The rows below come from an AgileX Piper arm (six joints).
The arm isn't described. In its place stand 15 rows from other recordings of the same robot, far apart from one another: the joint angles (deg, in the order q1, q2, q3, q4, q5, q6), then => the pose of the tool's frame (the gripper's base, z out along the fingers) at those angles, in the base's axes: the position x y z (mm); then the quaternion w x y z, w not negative.
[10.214 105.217 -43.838 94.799 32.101 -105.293] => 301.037 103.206 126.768 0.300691 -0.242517 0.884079 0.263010
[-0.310 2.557 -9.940 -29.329 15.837 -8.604] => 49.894 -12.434 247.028 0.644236 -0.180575 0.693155 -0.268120
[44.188 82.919 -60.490 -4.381 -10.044 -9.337] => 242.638 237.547 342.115 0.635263 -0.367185 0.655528 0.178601
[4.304 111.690 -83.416 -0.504 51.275 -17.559] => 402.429 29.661 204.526 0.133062 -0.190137 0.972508 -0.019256
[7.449 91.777 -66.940 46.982 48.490 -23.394] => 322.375 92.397 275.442 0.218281 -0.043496 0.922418 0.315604
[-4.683 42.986 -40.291 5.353 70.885 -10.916] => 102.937 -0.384 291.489 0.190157 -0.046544 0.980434 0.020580
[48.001 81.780 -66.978 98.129 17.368 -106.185] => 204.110 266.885 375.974 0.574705 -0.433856 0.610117 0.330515
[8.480 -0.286 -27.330 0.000 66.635 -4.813] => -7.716 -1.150 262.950 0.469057 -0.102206 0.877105 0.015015
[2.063 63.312 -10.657 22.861 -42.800 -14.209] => 180.639 -17.529 211.148 0.659276 0.094026 0.742618 -0.070940
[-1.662 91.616 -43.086 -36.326 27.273 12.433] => 278.158 -32.783 167.360 0.175260 -0.132546 0.960395 -0.171339
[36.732 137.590 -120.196 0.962 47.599 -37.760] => 423.834 317.692 173.789 0.258895 -0.581515 0.771225 0.005131
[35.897 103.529 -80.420 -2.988 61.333 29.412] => 298.498 210.915 242.115 0.090322 -0.066637 0.993244 0.029462
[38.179 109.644 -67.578 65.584 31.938 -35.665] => 282.822 278.154 179.950 0.145087 -0.176987 0.900934 0.368706
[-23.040 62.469 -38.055 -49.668 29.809 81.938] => 181.814 -114.799 274.781 0.433925 0.511078 0.731266 -0.125533
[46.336 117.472 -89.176 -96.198 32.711 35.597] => 363.982 310.555 251.343 0.519590 -0.539004 0.590835 -0.300691
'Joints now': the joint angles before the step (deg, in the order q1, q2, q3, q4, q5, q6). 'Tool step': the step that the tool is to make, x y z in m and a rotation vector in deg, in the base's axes. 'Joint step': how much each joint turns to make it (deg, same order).
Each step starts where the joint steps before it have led.
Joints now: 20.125, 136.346, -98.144, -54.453, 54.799, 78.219
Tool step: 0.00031, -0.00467, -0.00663, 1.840, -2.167, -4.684
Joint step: -0.509, 0.820, -0.001, -0.039, 0.358, 5.537
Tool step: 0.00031, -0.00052, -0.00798, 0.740, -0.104, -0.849
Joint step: -0.135, 0.934, -0.001, 0.132, -0.570, 1.423
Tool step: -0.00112, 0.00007, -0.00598, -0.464, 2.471, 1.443
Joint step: -0.057, 0.605, 0.002, 1.136, -0.059, -2.909
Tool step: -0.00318, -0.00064, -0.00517, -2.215, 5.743, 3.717
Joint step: -0.043, 0.465, 0.001, 2.048, 1.162, -7.678
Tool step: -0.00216, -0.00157, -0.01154, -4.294, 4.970, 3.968
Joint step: 0.155, 1.605, -0.001, -1.187, 1.524, -5.455
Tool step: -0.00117, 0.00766, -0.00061, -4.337, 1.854, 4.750
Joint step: 1.340, 0.471, 0.001, -3.175, 1.153, -3.051
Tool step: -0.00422, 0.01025, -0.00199, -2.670, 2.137, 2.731
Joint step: 1.573, 0.429, 0.000, -0.834, 1.540, -2.363
